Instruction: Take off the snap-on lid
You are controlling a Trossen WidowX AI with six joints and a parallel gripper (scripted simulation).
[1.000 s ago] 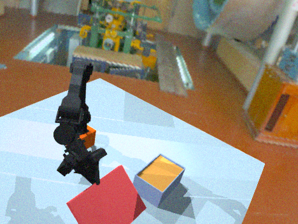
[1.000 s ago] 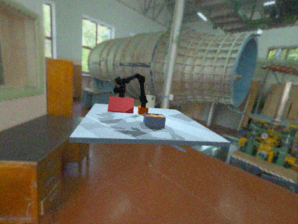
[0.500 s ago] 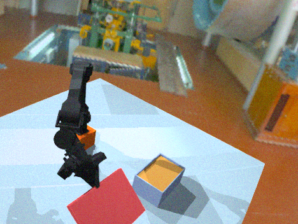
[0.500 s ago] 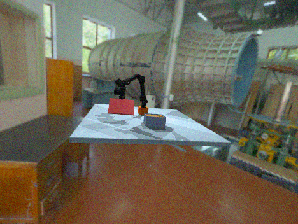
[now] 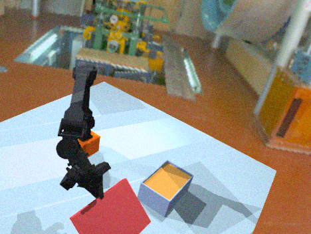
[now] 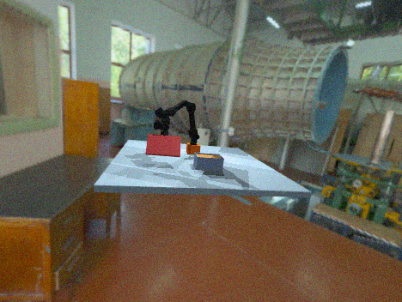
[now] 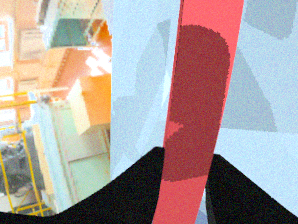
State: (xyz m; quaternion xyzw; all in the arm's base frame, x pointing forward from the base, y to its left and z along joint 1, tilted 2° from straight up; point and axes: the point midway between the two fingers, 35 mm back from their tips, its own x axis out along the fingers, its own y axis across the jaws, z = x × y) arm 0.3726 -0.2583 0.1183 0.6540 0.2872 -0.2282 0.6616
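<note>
Now: the red lid 60 mm ahead of my gripper tip and 50 mm below it. Round my gripper tip: storage box: 350 mm to the left, 150 mm below, 40 mm ahead.
</note>
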